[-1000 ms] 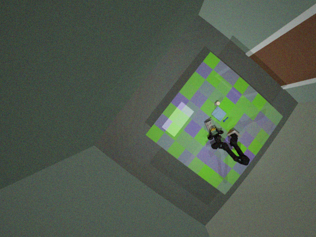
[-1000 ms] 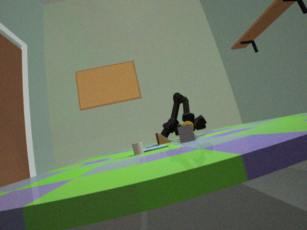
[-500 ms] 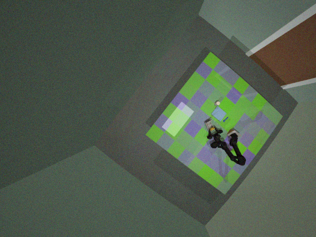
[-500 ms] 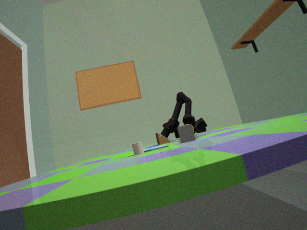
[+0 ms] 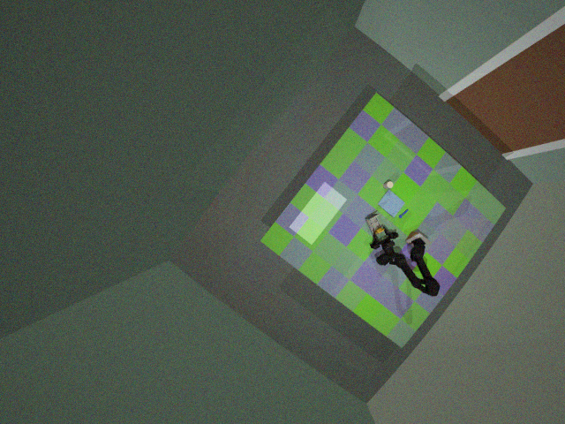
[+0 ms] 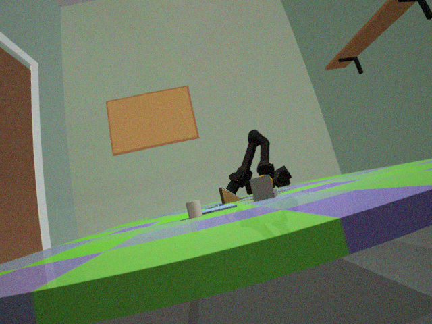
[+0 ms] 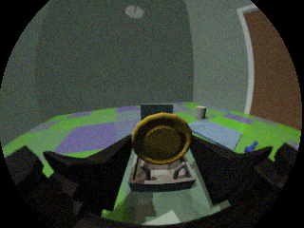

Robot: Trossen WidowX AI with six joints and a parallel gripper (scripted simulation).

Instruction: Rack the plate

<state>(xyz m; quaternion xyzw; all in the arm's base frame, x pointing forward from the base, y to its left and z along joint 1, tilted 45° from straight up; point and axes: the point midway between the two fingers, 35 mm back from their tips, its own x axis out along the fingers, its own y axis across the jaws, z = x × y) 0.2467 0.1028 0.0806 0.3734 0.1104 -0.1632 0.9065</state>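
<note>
The plate lies 10 mm behind my gripper tip. Round my gripper tip: dish rack: 30 mm ahead, 10 mm to the right, 30 mm below; then blue spoon: 90 mm behind, 200 mm to the right, 50 mm below; then beige cylinder: 130 mm ahead, 270 mm to the right, 30 mm below.
</note>
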